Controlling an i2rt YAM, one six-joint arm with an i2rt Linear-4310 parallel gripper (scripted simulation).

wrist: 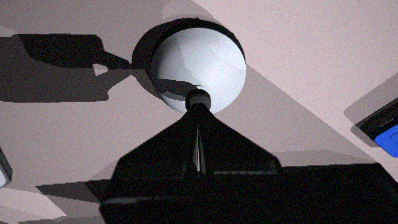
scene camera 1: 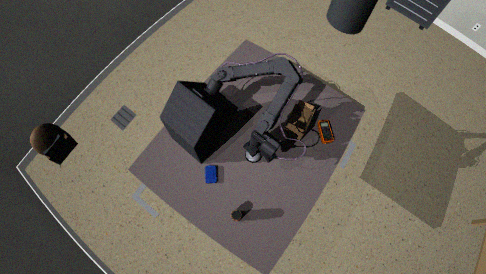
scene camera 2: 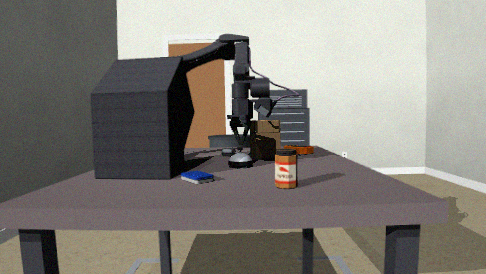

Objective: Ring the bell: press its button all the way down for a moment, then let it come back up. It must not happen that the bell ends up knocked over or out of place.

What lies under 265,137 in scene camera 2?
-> A brown box.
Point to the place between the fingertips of my gripper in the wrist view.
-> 198,111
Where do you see a bell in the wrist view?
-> At 197,54
